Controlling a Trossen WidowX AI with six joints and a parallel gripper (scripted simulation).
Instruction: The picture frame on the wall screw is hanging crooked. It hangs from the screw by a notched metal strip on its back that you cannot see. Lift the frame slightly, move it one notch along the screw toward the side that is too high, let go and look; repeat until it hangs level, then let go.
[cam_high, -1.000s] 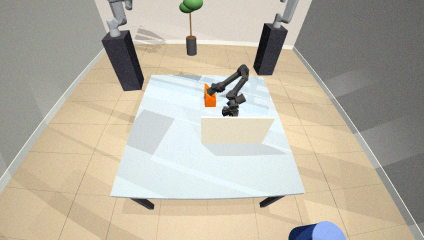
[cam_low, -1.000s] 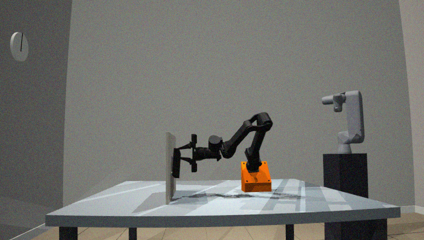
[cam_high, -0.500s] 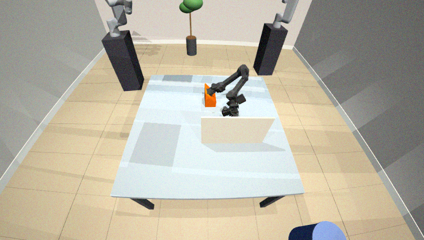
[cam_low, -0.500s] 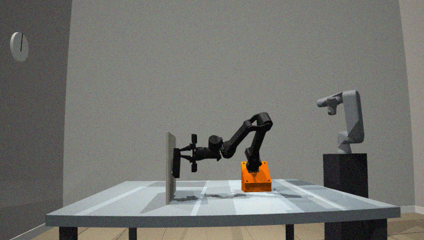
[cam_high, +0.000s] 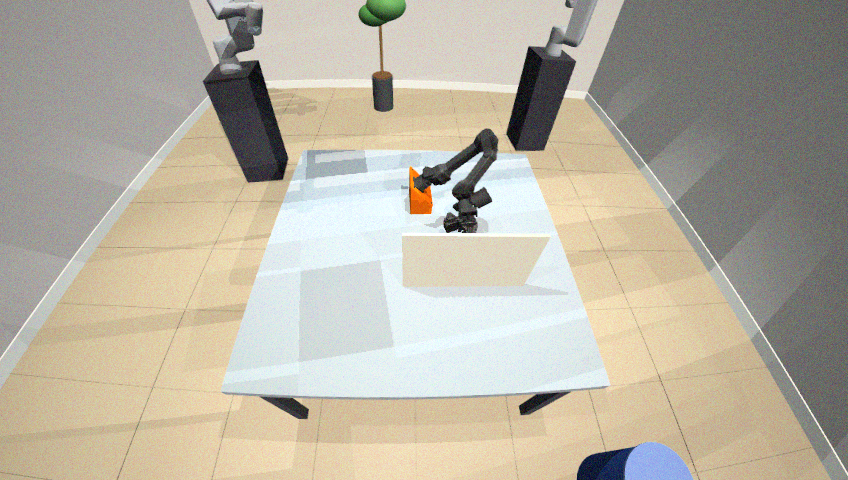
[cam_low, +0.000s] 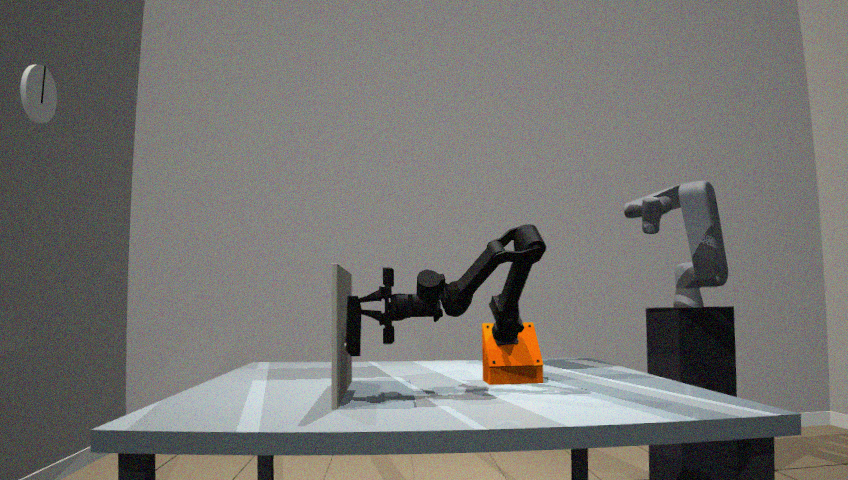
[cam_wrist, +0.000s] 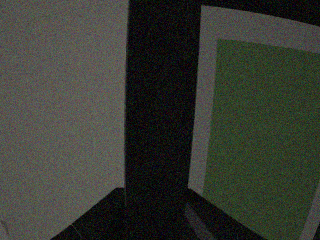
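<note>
Now: the picture frame 1 cm ahead of my gripper tip, 1 cm to the left of it and 5 cm below it. From my gripper tip the other things lie so: wall panel: 2 cm ahead, 6 cm below.
</note>
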